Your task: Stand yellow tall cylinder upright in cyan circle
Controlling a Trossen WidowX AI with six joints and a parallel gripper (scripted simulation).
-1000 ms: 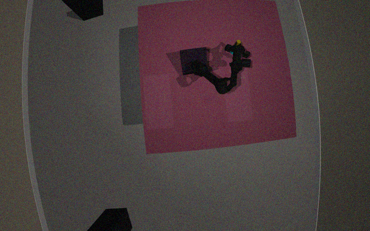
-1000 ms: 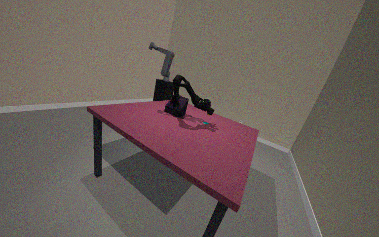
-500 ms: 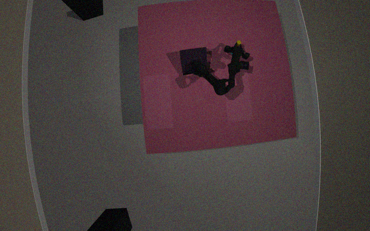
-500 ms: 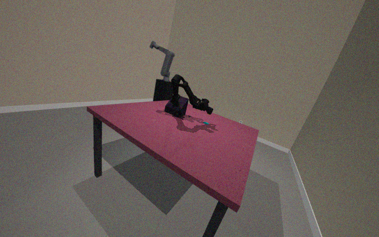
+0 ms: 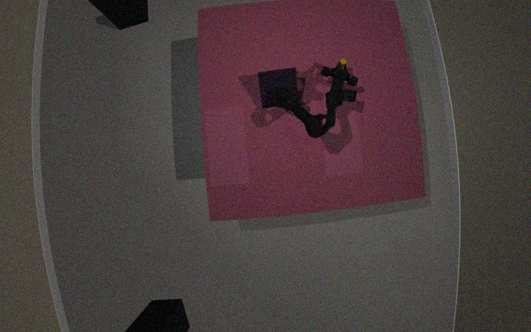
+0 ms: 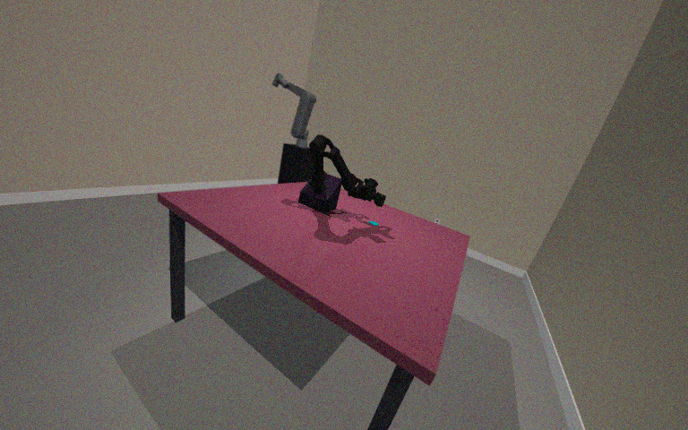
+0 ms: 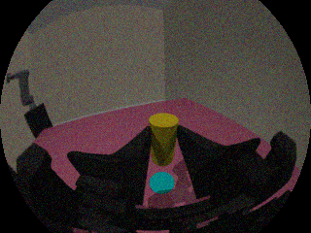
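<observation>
Now: the cyan circle 160 mm below my gripper tip. Also, from my gripper tip: yellow tall cylinder (20 mm below).
</observation>
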